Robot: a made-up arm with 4 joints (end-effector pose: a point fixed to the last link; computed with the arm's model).
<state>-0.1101 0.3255 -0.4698 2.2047</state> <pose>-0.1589 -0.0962 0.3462 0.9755 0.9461 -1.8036</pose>
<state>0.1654 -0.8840 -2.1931 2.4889</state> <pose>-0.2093 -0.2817 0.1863 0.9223 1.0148 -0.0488</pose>
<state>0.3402 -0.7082 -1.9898 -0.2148</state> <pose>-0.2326 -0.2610 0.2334 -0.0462 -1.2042 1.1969</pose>
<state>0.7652 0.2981 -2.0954 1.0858</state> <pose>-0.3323 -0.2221 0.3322 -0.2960 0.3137 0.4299</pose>
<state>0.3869 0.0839 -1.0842 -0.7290</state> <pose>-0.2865 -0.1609 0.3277 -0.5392 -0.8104 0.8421</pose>
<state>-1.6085 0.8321 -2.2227 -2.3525</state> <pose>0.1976 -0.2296 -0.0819 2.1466 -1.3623 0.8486</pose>
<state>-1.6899 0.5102 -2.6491 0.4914</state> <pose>0.1129 -0.2539 -0.1463 1.8040 1.7390 1.6333</pose>
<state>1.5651 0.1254 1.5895 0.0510</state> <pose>-0.3899 0.0034 0.2084 1.3931 -1.3656 -1.9549</pose>
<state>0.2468 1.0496 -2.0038 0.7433</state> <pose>-0.1138 -0.1695 0.4247 -0.4763 1.1999 0.6359</pose>
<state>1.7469 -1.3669 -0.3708 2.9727</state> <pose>-0.3614 -0.0584 -0.0594 1.6772 1.2959 1.2345</pose>
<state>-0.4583 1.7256 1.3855 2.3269</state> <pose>-0.0358 -0.0801 0.0792 0.5459 -0.9124 -1.7879</pose>
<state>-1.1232 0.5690 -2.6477 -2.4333</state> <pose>0.2035 -0.2769 0.0674 1.9349 -2.0648 0.9992</pose>
